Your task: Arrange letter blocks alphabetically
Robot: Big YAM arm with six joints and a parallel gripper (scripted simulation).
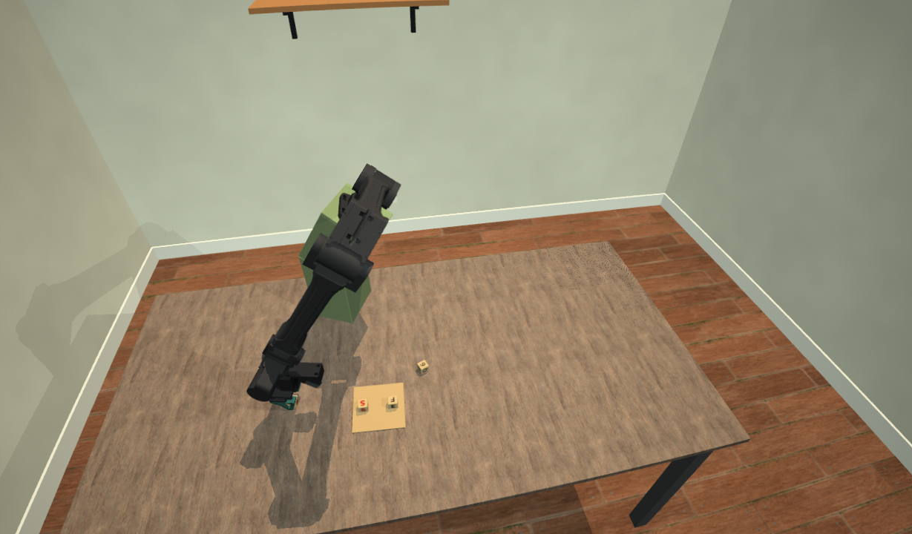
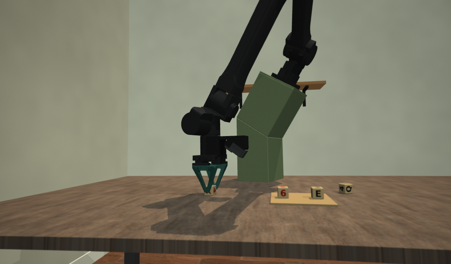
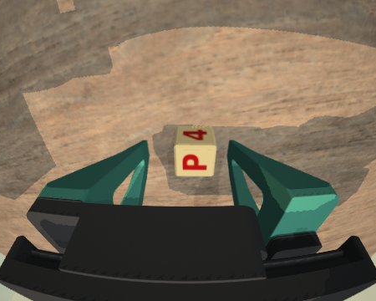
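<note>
Right now my hand is 40 mm short of the tan mat, 240 mm to the right of it and 20 mm above it.
</note>
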